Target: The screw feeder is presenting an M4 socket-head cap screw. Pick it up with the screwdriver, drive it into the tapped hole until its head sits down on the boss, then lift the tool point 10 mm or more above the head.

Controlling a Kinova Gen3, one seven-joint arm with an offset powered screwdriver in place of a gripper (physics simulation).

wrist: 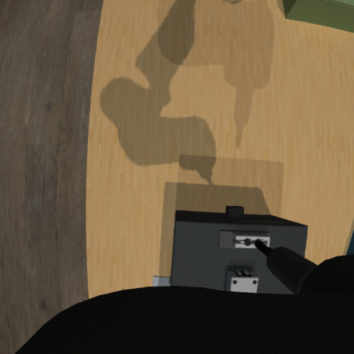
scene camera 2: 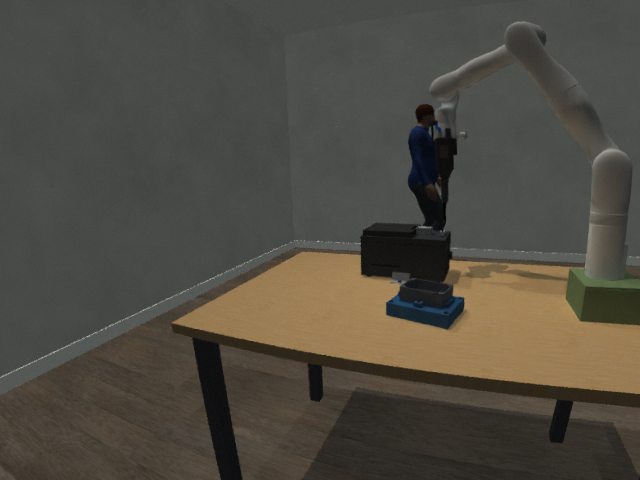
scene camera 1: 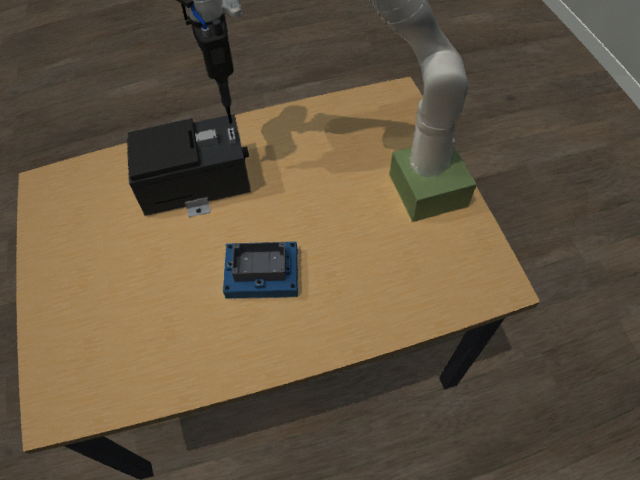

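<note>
The screw feeder (scene camera 1: 183, 178) (scene camera 2: 403, 258) (wrist: 210, 255) is a black box on the table, with a small bright pick-up plate (scene camera 1: 231, 134) (wrist: 242, 245) on top. Dark round spots show on that plate; I cannot make out the screw clearly. My screwdriver (scene camera 1: 230, 120) (scene camera 2: 443, 226) (wrist: 258, 244) points down with its tip a little above the plate, apart from it in scene camera 1; no screw shows on the tip. A dark grey open housing (scene camera 1: 260, 275) (scene camera 2: 424, 296) sits in a blue fixture (scene camera 1: 261, 292) (scene camera 2: 418, 314); the tapped hole is too small to tell.
The green base block (scene camera 1: 439, 196) (scene camera 2: 602, 302) (wrist: 320, 15) carries the arm at the table's right. A small metal bracket (scene camera 1: 198, 208) (scene camera 2: 401, 276) stands at the feeder's front. A person in blue (scene camera 2: 422, 155) stands behind the table, partly behind the screwdriver.
</note>
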